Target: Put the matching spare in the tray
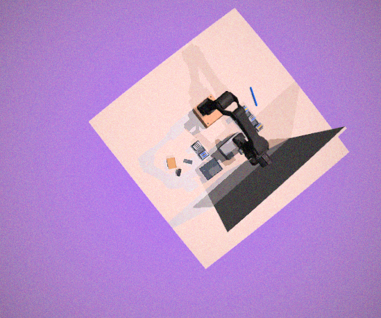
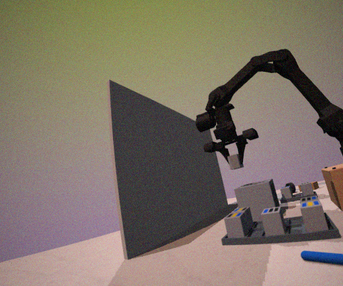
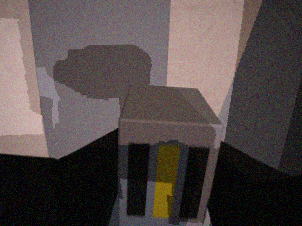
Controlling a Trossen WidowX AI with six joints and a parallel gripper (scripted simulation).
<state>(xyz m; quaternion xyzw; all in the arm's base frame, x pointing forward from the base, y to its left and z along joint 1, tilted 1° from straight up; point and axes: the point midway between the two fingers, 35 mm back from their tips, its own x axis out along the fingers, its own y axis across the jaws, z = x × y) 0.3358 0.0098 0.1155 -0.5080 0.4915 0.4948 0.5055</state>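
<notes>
My gripper tip is now 1 cm past the dark tray, 20 cm to the left of it and 17 cm above it. Round my gripper tip: tall grey panel 19 cm ahead, 5 cm above; then mounted unit 4 cm behind, 12 cm below; then blue stick 21 cm behind, 33 cm to the left, 17 cm below.
</notes>
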